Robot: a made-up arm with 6 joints.
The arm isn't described. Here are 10 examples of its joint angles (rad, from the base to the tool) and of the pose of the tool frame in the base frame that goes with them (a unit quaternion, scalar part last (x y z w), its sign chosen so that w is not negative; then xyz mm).
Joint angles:
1: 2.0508 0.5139 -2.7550 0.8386 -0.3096 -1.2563
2: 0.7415 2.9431 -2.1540 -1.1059 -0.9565 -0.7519
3: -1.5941 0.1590 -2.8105 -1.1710 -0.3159 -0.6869
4: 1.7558 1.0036 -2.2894 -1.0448 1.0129 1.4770
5: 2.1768 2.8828 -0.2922 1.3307 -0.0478 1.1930
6: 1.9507 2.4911 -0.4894 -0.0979 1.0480 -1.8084
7: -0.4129 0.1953 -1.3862 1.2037 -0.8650 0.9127
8: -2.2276 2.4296 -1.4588 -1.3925 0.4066 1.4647
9: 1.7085 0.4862 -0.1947 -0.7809 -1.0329 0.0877
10: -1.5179 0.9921 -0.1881 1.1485 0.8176 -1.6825
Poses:
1: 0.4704 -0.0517 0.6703 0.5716 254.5 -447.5 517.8
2: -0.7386 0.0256 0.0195 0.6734 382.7 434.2 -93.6
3: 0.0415 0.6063 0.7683 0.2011 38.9 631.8 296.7
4: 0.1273 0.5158 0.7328 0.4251 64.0 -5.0 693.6
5: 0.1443 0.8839 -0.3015 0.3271 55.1 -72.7 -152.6
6: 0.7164 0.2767 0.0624 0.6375 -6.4 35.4 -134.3
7: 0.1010 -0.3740 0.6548 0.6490 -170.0 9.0 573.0
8: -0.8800 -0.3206 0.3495 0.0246 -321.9 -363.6 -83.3
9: -0.5017 -0.0408 0.6347 0.5864 -78.6 195.0 237.8
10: 0.2940 0.8666 -0.0271 0.4023 67.0 -201.7 51.8
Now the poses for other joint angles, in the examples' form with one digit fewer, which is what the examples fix.
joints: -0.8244 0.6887 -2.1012 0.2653 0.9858 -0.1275
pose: 0.116 0.490 -0.287 0.815 -51 82 659
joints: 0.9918 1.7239 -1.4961 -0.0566 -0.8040 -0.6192
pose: -0.335 0.284 0.158 0.885 259 403 359
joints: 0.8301 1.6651 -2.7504 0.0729 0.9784 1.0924
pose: 0.073 0.631 0.653 0.413 160 182 674
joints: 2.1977 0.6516 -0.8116 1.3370 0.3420 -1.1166
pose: -0.604 0.241 0.740 0.171 -162 177 393
